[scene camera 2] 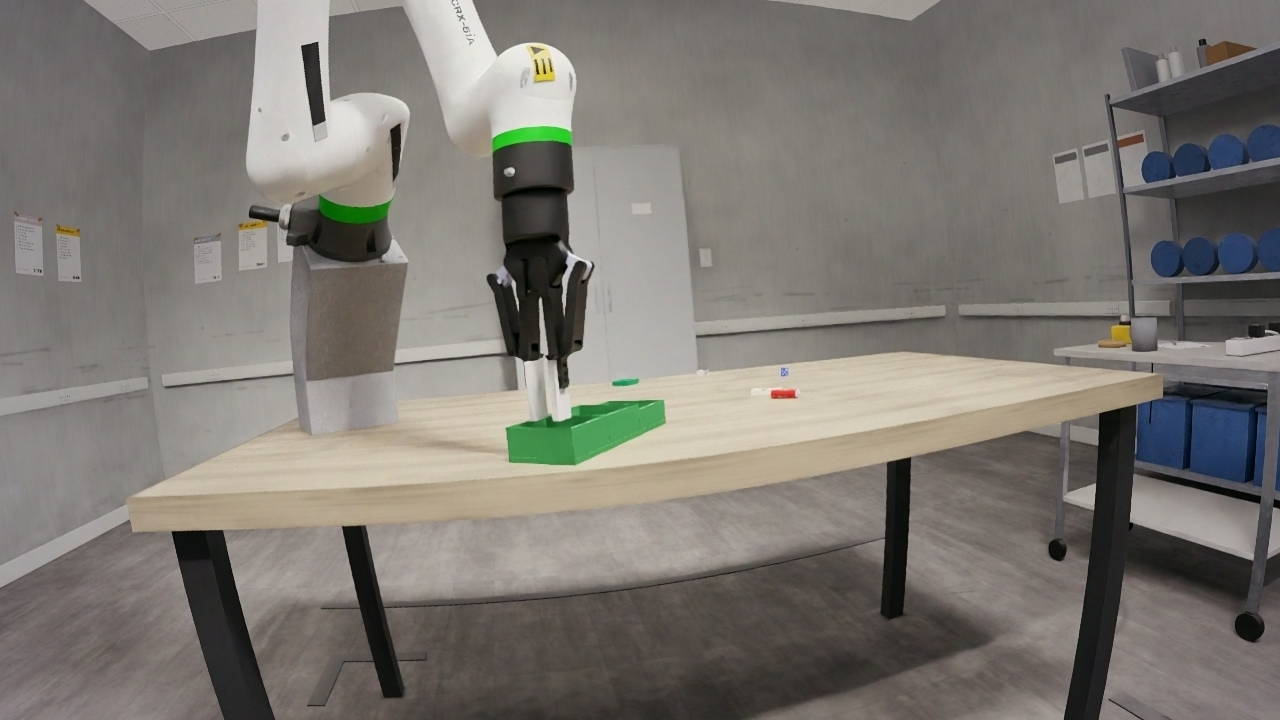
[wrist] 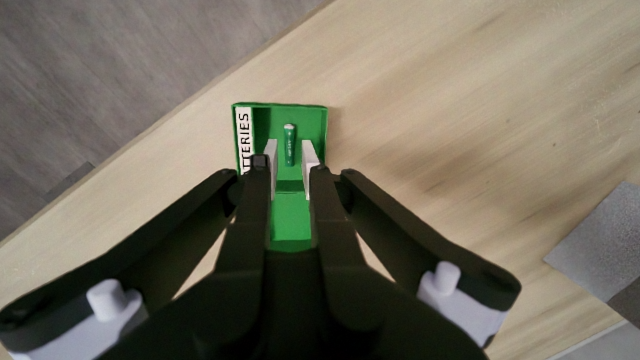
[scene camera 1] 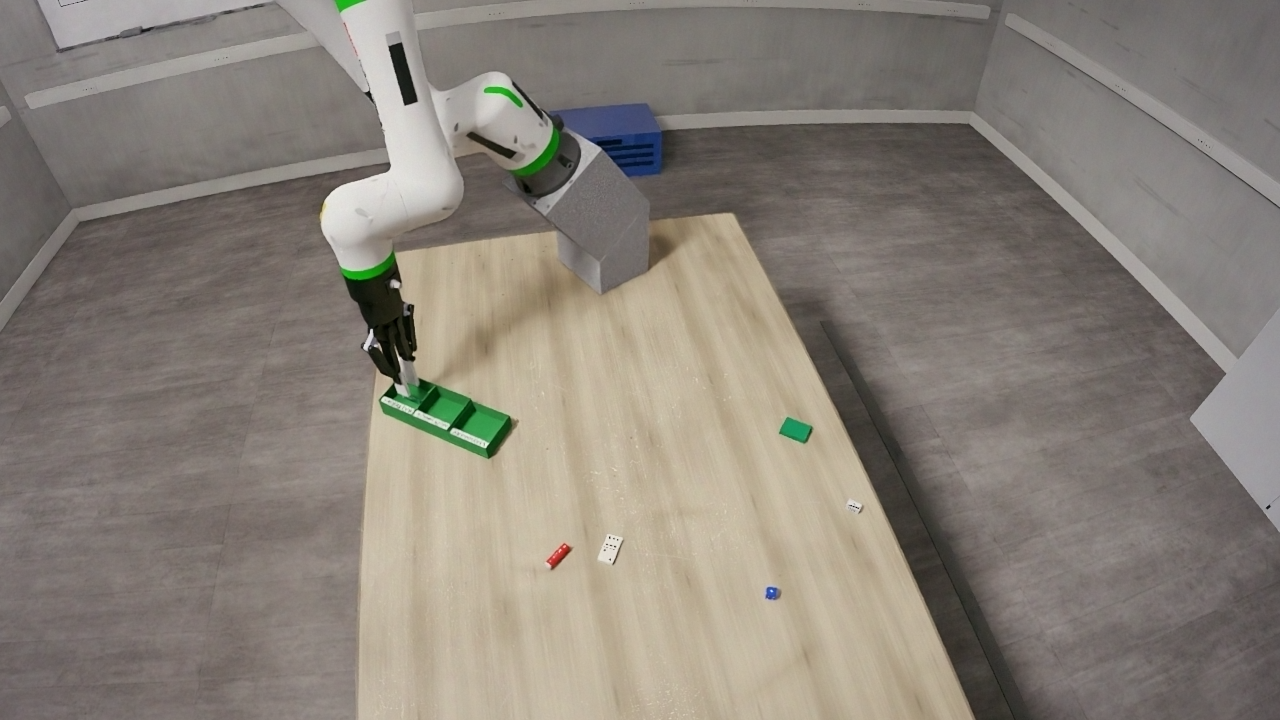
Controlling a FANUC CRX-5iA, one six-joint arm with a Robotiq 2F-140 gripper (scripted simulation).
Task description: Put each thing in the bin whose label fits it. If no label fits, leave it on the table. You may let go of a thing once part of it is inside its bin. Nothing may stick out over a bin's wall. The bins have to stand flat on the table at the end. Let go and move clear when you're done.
Labels:
my gripper: scene camera 2 550, 419; wrist; scene camera 1
same spot on my gripper: (scene camera 1: 406, 335) = (wrist: 362, 215)

